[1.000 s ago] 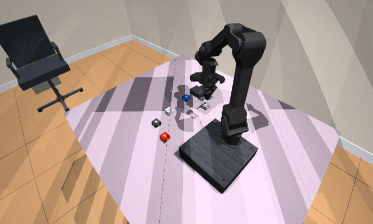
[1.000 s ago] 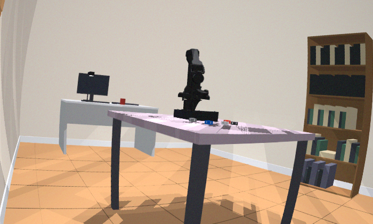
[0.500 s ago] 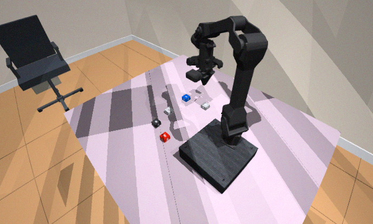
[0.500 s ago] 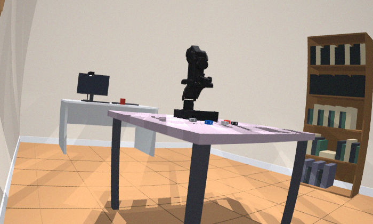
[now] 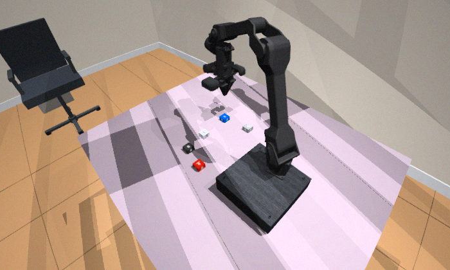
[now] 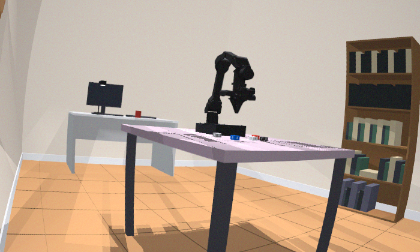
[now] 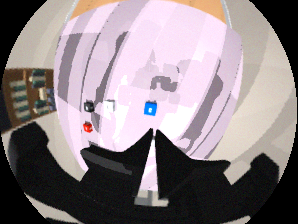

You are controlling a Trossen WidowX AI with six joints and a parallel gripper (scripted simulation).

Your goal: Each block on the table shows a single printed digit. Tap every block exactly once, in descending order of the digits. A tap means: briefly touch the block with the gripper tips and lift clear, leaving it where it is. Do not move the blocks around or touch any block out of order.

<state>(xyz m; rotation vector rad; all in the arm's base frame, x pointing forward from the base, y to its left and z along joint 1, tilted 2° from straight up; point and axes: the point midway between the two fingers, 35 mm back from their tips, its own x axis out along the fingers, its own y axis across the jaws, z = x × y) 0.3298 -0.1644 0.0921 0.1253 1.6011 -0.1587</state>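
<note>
The blue block is 120 mm below my gripper tip and 10 mm to the left of it. From my gripper tip the other things lie so: grey block: 120 mm below, 120 mm behind, 10 mm to the left; white block: 140 mm to the left, 120 mm below, 10 mm ahead; black block: 230 mm to the left, 120 mm below, 10 mm ahead.
</note>
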